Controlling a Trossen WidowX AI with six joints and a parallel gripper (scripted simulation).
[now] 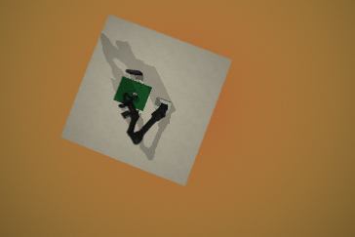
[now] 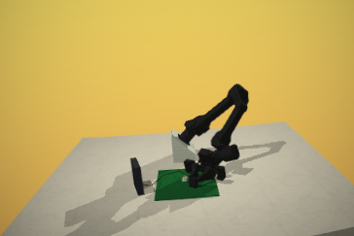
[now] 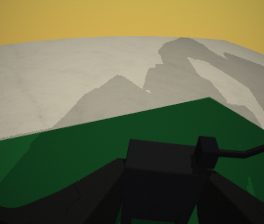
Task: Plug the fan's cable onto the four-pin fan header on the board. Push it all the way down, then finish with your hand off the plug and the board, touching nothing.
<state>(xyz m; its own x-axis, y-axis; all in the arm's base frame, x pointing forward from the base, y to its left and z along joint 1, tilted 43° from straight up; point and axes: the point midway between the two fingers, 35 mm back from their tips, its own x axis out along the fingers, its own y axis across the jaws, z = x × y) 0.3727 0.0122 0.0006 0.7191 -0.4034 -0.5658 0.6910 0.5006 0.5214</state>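
Right now the fan plug is 10 mm below my gripper tip. From my gripper tip the other things lie so: four-pin fan header: 80 mm behind, 30 mm below, 20 mm to the right; then green board: 60 mm behind, 50 mm below, 20 mm to the right; then black fan: 200 mm to the right, 50 mm behind, 30 mm above.
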